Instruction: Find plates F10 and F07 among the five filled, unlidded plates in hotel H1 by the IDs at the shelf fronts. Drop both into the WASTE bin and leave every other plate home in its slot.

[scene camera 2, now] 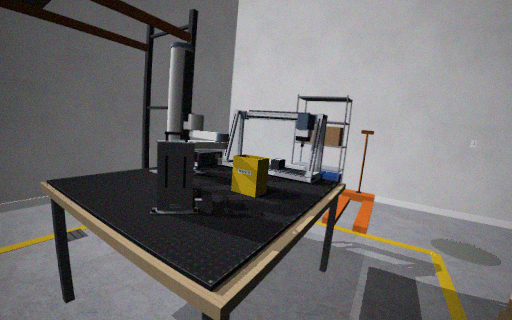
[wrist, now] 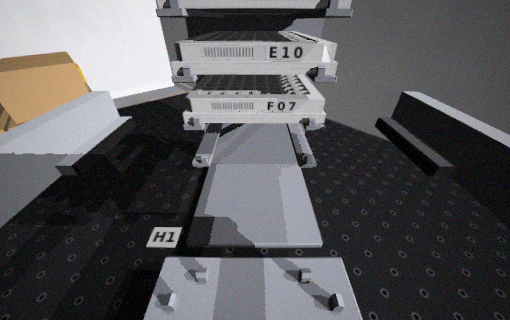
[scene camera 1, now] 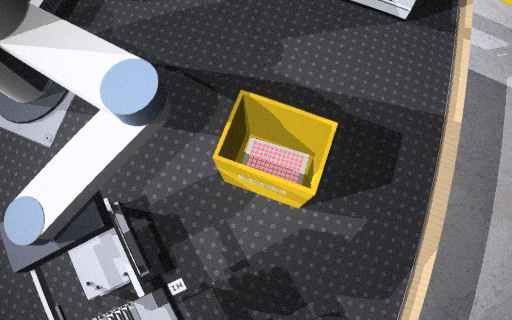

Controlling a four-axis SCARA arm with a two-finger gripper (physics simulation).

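Where they show: gripper, between the fingertips: [wrist: 255, 107]; arm's base, origin of its link: [scene camera 1: 35, 79].
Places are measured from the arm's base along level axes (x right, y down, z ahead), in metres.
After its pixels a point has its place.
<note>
In the wrist view, plate F07 [wrist: 282, 106] @[x 0.398, y -0.162, z 0.464 m] sits level in a low slot of hotel H1 [wrist: 260, 200] @[x 0.427, y -0.021, z 0.509 m], directly under plate E10 [wrist: 287, 52] @[x 0.398, y -0.190, z 0.464 m]. Bare support rails show below F07. Part of another shelf shows above E10; no ID is readable there. My gripper [wrist: 255, 107] @[x 0.382, y -0.164, z 0.471 m] is open and empty, its fingers wide apart in front of the hotel, with F07 beyond them. The yellow WASTE bin [scene camera 1: 307, 192] @[x 0.086, y -0.210, z 0.714 m] [scene camera 2: 250, 182] @[x 0.086, y -0.087, z 0.689 m] stands on the table. A plate with pink wells [scene camera 1: 277, 152] @[x -0.005, y -0.032, z 0.649 m] lies on its floor, its ID hidden. The hotel [scene camera 2: 175, 175] @[x 0.492, y -0.164, z 0.590 m] also shows from behind in scene camera 2.
A pale plate nest with pegs [wrist: 240, 295] @[x 0.334, y -0.073, z 0.432 m] [scene camera 1: 102, 262] @[x 0.320, y -0.073, z 0.404 m] is in front of the hotel. The H1 label [wrist: 164, 237] @[x 0.318, y -0.013, z 0.546 m] [scene camera 1: 177, 286] @[x 0.317, y -0.013, z 0.548 m] lies beside the hotel base. A gantry machine [scene camera 2: 272, 115] @[x -0.622, y -0.484, z 0.415 m] stands behind the bin. The table's wooden edge [scene camera 1: 435, 220] @[x 0.017, y 0.000, z 1.029 m] runs beyond the bin.
</note>
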